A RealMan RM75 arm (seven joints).
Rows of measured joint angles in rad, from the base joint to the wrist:
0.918, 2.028, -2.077, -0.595, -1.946, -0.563, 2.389
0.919, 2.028, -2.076, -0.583, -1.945, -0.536, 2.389
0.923, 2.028, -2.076, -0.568, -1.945, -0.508, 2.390
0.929, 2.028, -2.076, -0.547, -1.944, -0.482, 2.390
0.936, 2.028, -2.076, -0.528, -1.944, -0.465, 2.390
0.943, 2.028, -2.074, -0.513, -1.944, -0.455, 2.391
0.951, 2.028, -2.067, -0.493, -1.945, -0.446, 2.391
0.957, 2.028, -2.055, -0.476, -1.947, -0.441, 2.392
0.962, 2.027, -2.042, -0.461, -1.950, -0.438, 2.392
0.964, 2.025, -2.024, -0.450, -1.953, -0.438, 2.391
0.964, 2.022, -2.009, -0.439, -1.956, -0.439, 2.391
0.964, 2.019, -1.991, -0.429, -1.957, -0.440, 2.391
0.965, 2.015, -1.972, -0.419, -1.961, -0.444, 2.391
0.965, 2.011, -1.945, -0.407, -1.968, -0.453, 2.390
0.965, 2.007, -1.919, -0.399, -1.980, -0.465, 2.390
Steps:
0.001, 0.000, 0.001, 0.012, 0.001, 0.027, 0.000
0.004, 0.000, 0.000, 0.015, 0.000, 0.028, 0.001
0.006, 0.000, 0.000, 0.021, 0.001, 0.026, 0.000
0.007, 0.000, 0.000, 0.019, 0.000, 0.017, 0.000
0.007, 0.000, 0.002, 0.015, 0.000, 0.010, 0.001
0.008, 0.000, 0.007, 0.020, -0.001, 0.009, 0.000
0.006, 0.000, 0.012, 0.017, -0.002, 0.005, 0.001
0.005, -0.001, 0.013, 0.015, -0.003, 0.003, 0.000
0.002, -0.002, 0.018, 0.011, -0.003, 0.000, -0.001
0.000, -0.003, 0.015, 0.011, -0.003, -0.001, 0.000
0.000, -0.003, 0.018, 0.010, -0.001, -0.001, 0.000
0.001, -0.004, 0.019, 0.010, -0.004, -0.004, 0.000
0.000, -0.004, 0.027, 0.012, -0.007, -0.009, -0.001
0.000, -0.004, 0.026, 0.008, -0.012, -0.012, 0.000

